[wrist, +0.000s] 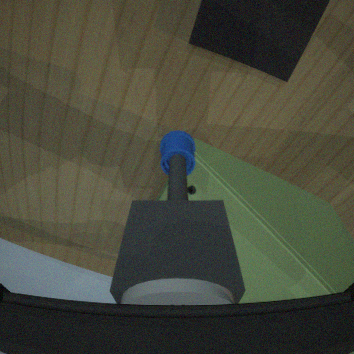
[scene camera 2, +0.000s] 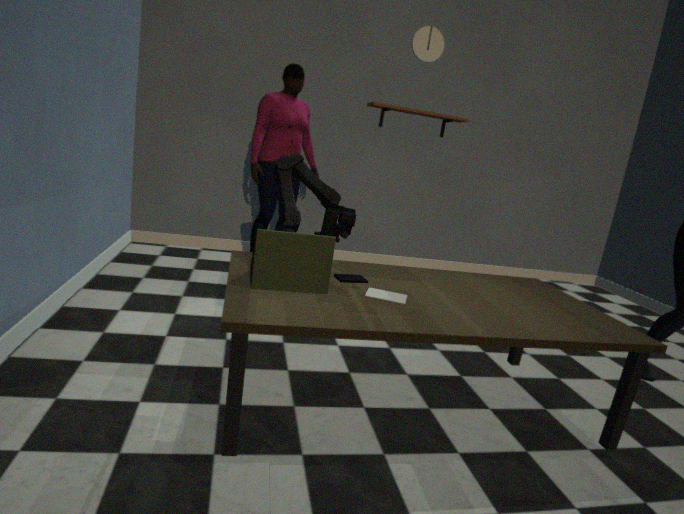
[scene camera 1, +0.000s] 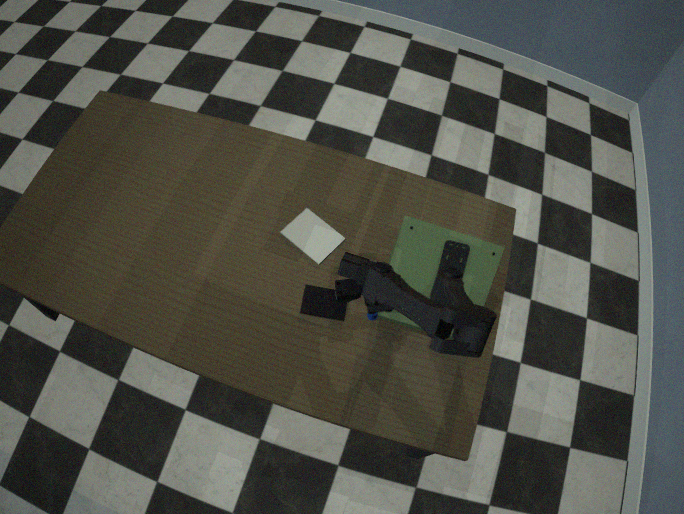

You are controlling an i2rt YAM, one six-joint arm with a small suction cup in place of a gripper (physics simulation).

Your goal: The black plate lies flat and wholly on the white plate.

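Frame: origin at the arm's base, x left, y back, z up, level; millimetres.
Seen in the pictures: hand, tool point: [wrist: 177, 146] [scene camera 1: 372, 315]; arm's base, link origin: [scene camera 2: 286, 248] [scene camera 1: 449, 277].
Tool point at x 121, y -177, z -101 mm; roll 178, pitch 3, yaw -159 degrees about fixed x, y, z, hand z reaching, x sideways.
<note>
Offsets run from my tool point to a thing's top centre. Level surfaces: height alone.
The black plate @(dx -17, dy -139, dz -30 mm) [scene camera 1: 319, 302] [scene camera 2: 350, 278] [wrist: 260, 35] lies flat on the brown table, apart from the white plate. The white plate @(dx -221, dy -228, dz -33 mm) [scene camera 1: 312, 235] [scene camera 2: 385, 295] lies flat on the table and does not show in the wrist view. My gripper, a small blue suction cup [scene camera 1: 372, 316] [wrist: 177, 145], hangs above the table beside the black plate, on the side of the green block. Nothing hangs from the cup. Part of my arm covers a corner of the black plate in scene camera 1. The cup is hidden in scene camera 2.
My arm's base stands on a green block [scene camera 1: 417, 243] [scene camera 2: 293, 262] [wrist: 300, 240] at one end of the table @(dz -40 mm) [scene camera 1: 165, 221] [scene camera 2: 470, 315]. A person in pink [scene camera 2: 284, 121] stands behind the table. Part of another person shows at the right edge of scene camera 2.
</note>
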